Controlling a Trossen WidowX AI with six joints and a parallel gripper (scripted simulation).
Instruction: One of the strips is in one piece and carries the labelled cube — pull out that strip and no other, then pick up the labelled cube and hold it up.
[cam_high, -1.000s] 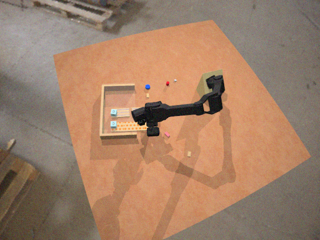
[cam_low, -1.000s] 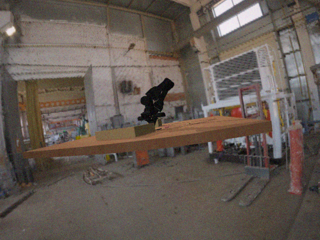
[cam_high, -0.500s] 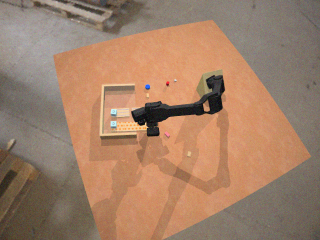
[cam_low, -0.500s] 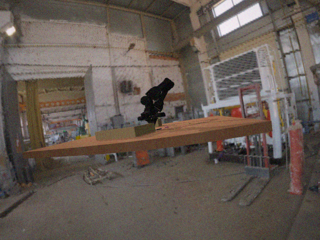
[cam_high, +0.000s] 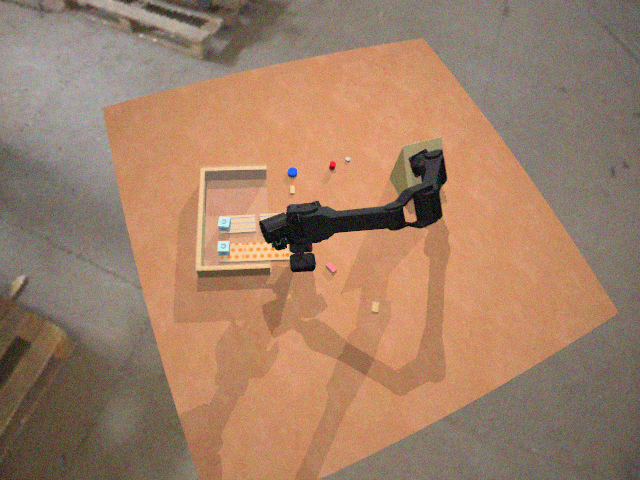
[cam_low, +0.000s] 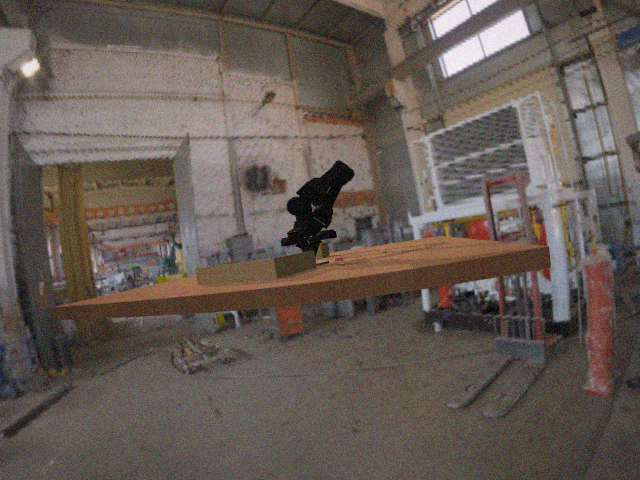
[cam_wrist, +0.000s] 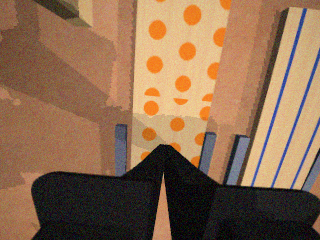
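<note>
My gripper tip is now 9 cm to the right of the pink block and 5 cm past it. Round my gripper tip: blue disc (24 cm to the right, 12 cm behind); then red cylinder (24 cm behind, 20 cm to the right, 1 cm above); then orange-dotted strip (9 cm ahead, 4 cm to the right).
</note>
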